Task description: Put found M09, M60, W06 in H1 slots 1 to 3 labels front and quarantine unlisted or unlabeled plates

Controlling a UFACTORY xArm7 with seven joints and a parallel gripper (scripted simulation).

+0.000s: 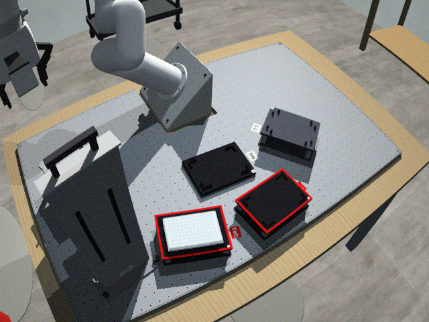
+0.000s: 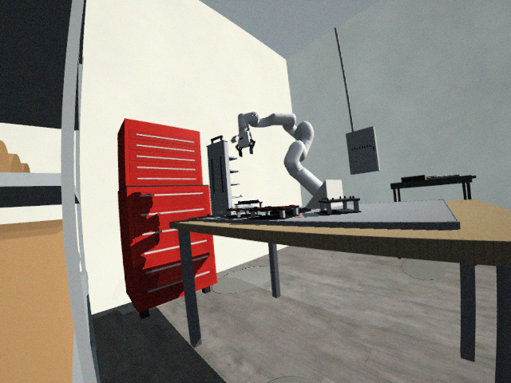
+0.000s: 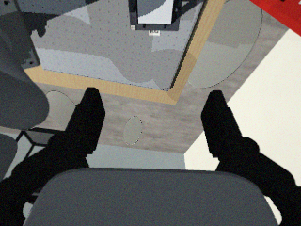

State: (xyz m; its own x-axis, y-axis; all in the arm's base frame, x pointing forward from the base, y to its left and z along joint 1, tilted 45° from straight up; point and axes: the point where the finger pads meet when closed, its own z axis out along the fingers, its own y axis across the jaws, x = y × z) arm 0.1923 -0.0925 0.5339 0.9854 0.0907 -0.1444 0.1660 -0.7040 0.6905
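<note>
The dark-framed plate lies 330 mm below my hand and 10 mm ahead of it. Round my hand: handle: 270 mm ahead, 50 mm above, 40 mm to the left; plate hotel H1: 270 mm ahead, 190 mm below, 40 mm to the left; white well plate: 350 mm below, 280 mm ahead, 240 mm to the left.
</note>
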